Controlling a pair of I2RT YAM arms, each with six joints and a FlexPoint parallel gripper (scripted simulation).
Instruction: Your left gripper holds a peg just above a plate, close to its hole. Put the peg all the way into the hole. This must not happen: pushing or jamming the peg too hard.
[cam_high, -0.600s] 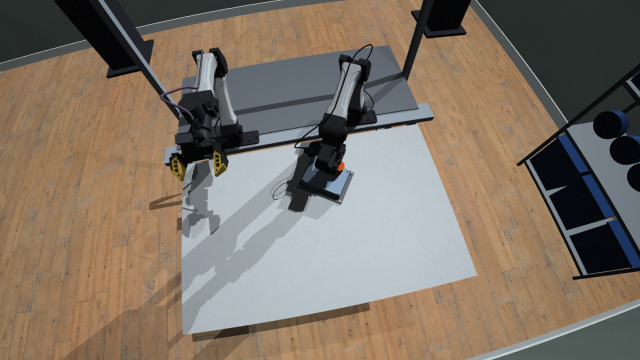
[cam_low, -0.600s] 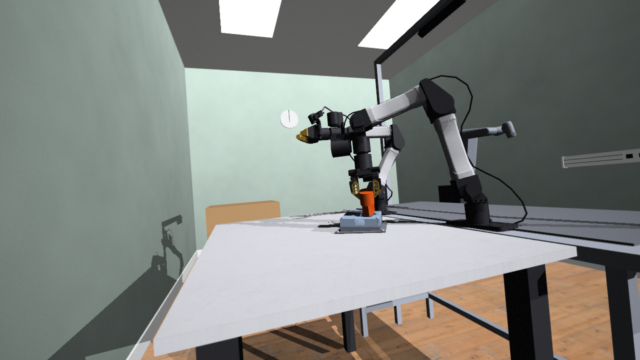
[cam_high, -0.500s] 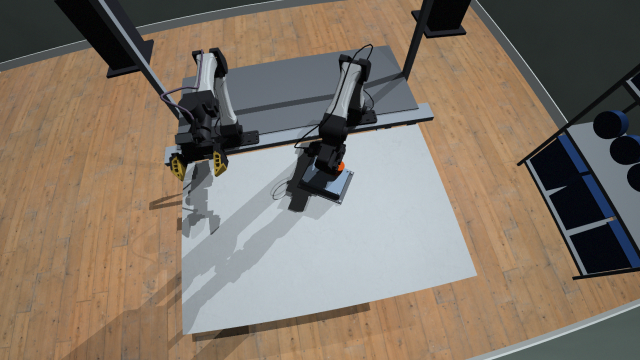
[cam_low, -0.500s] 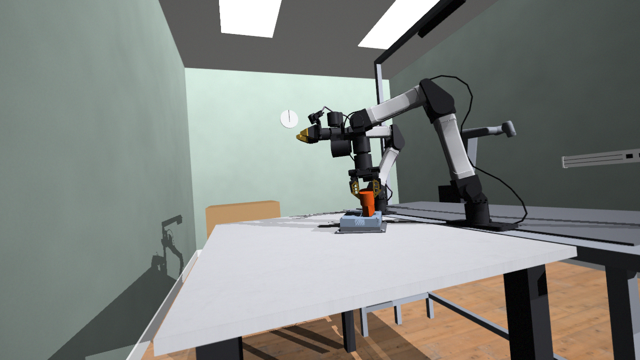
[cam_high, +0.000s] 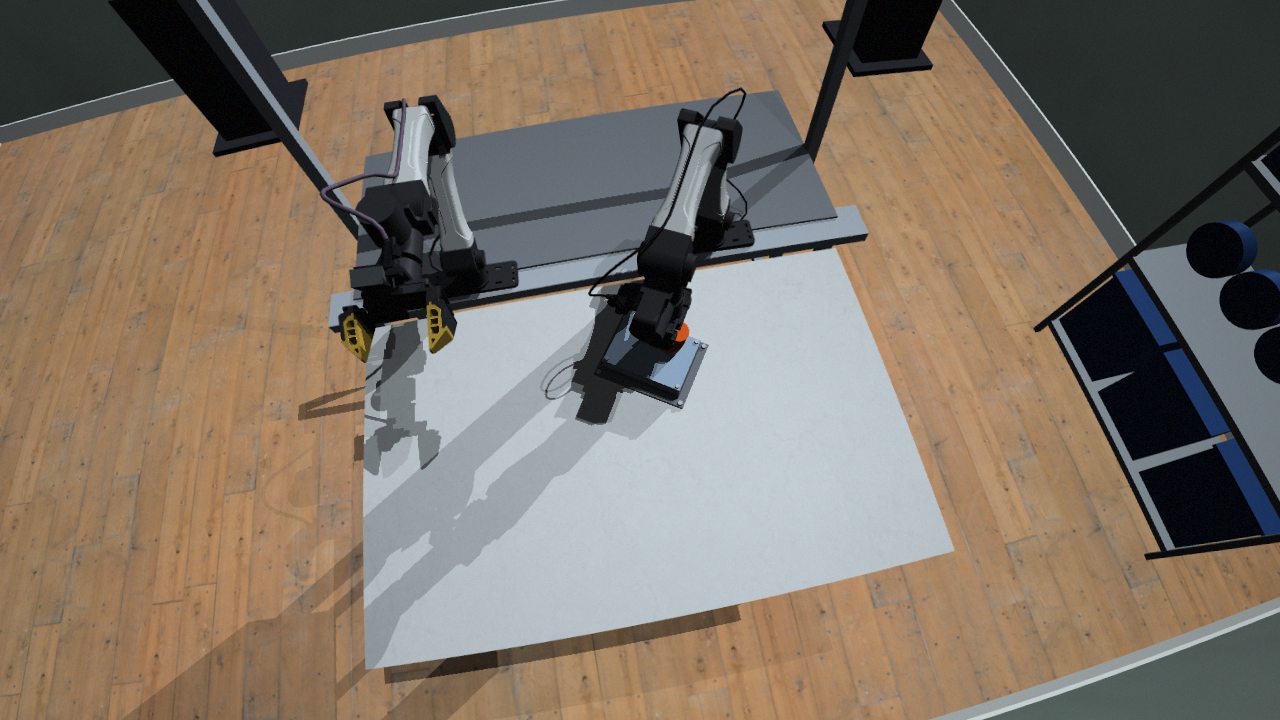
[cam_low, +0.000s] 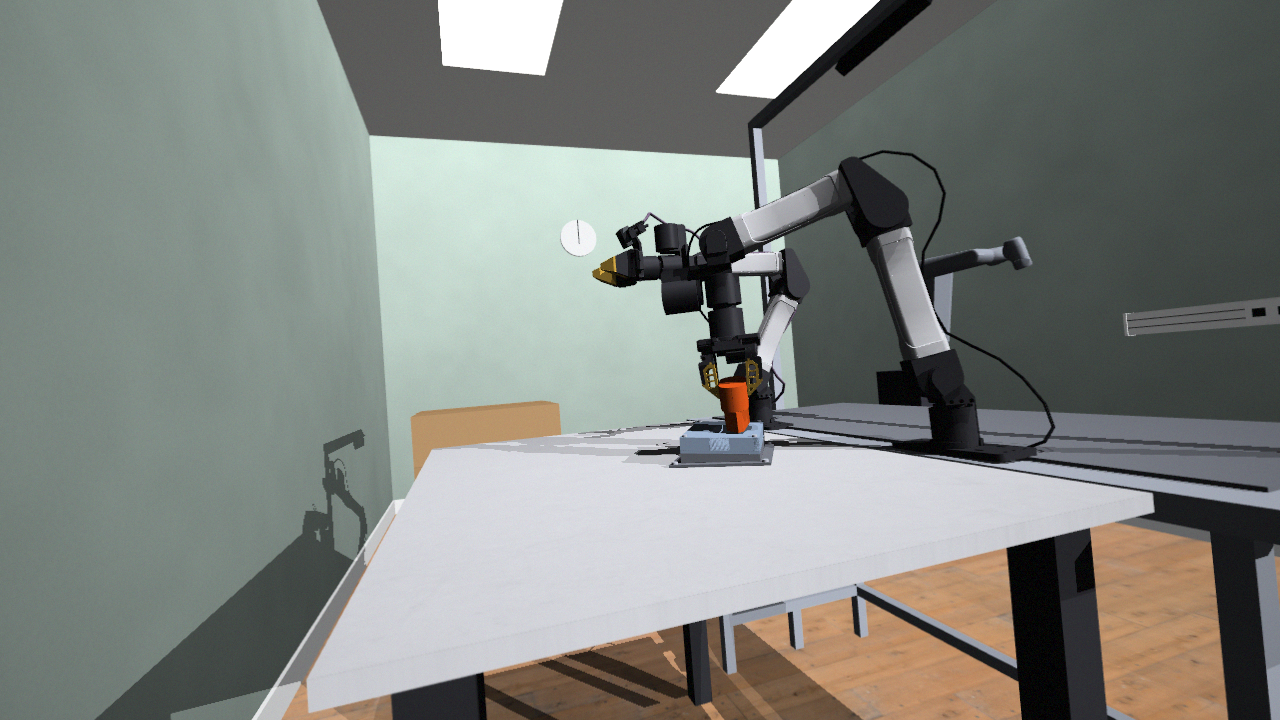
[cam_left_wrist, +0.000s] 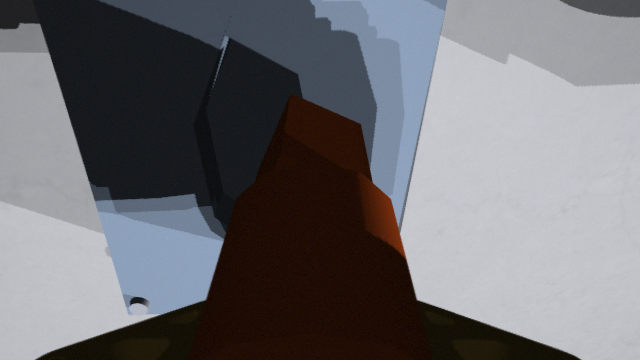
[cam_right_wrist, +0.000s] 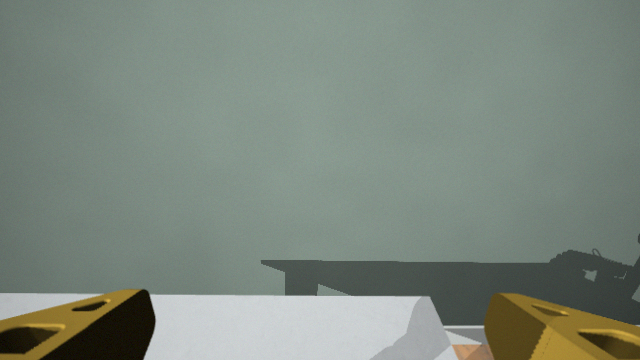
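My left hand is 10 mm short of the light-blue plate, 30 mm to the left of it and 80 mm above it. Round my left hand: orange peg 20 mm below; mounting rail 270 mm behind, 100 mm to the right, 130 mm below.
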